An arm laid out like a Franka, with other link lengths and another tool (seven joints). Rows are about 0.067 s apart.
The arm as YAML. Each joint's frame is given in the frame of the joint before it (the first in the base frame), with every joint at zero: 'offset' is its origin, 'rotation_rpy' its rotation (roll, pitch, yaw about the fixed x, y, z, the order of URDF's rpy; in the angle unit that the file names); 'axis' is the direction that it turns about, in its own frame. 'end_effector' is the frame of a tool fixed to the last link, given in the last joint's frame.
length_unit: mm
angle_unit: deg
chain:
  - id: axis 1
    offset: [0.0, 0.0, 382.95]
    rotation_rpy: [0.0, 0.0, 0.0]
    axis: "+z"
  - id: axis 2
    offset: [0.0, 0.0, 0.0]
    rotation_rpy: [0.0, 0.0, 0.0]
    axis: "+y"
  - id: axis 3
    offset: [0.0, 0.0, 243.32]
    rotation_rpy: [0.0, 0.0, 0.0]
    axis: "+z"
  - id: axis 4
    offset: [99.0, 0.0, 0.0]
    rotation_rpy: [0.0, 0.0, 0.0]
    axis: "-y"
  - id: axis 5
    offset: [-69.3, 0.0, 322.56]
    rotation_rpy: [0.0, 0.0, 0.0]
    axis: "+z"
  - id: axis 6
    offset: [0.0, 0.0, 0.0]
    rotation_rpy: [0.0, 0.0, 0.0]
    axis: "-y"
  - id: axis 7
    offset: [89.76, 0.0, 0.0]
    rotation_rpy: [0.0, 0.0, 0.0]
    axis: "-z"
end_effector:
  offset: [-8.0, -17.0, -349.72]
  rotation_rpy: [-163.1, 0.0, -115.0]
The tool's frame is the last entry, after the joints.
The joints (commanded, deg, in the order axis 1, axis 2, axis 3, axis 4, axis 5, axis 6, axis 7), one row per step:
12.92, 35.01, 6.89, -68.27, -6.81, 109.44, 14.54
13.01, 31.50, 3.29, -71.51, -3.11, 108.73, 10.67
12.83, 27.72, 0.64, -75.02, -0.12, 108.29, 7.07
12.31, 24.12, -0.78, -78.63, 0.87, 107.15, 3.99
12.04, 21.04, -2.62, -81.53, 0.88, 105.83, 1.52
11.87, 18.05, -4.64, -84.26, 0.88, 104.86, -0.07
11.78, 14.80, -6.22, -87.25, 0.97, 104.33, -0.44
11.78, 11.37, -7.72, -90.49, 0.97, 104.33, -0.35
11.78, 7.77, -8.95, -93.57, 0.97, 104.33, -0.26
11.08, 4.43, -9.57, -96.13, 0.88, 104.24, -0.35
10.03, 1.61, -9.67, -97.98, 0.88, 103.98, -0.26
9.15, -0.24, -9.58, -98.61, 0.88, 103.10, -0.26
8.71, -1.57, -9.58, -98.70, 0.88, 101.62, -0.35
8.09, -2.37, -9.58, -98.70, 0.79, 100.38, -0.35
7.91, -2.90, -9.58, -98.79, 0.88, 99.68, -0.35
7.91, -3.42, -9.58, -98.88, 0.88, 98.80, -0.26
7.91, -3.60, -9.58, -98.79, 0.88, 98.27, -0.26
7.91, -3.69, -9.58, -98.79, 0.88, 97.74, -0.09
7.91, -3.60, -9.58, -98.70, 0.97, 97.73, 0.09
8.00, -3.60, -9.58, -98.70, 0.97, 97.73, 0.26
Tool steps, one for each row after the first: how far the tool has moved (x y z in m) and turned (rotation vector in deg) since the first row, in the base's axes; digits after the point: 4 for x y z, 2 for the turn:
-0.0065, -0.0243, 0.0119, 0.68, 1.01, 0.23
-0.0139, -0.0437, 0.0259, 1.71, 1.54, 0.72
-0.0273, -0.0640, 0.0359, 1.54, 2.68, 1.76
-0.0393, -0.0902, 0.0452, 0.58, 3.65, 2.19
-0.0501, -0.1159, 0.0551, -0.06, 4.25, 1.62
-0.0616, -0.1344, 0.0657, -0.11, 4.49, 0.28
-0.0723, -0.1506, 0.0763, 0.05, 4.29, -1.36
-0.0829, -0.1631, 0.0887, 0.45, 3.80, -2.72
-0.0922, -0.1763, 0.1012, 0.91, 3.16, -3.96
-0.1000, -0.1867, 0.1132, 1.45, 2.51, -5.19
-0.1064, -0.1937, 0.1238, 1.79, 2.20, -5.96
-0.1142, -0.1974, 0.1324, 2.01, 2.46, -6.29
-0.1210, -0.2033, 0.1374, 2.05, 2.90, -6.88
-0.1252, -0.2041, 0.1401, 2.23, 3.17, -7.05
-0.1304, -0.2038, 0.1425, 2.31, 3.63, -7.12
-0.1329, -0.2037, 0.1438, 2.33, 3.90, -7.12
-0.1361, -0.2035, 0.1436, 2.34, 4.34, -7.28
-0.1358, -0.2030, 0.1435, 2.43, 4.35, -7.46
-0.1358, -0.2022, 0.1435, 2.44, 4.35, -7.54

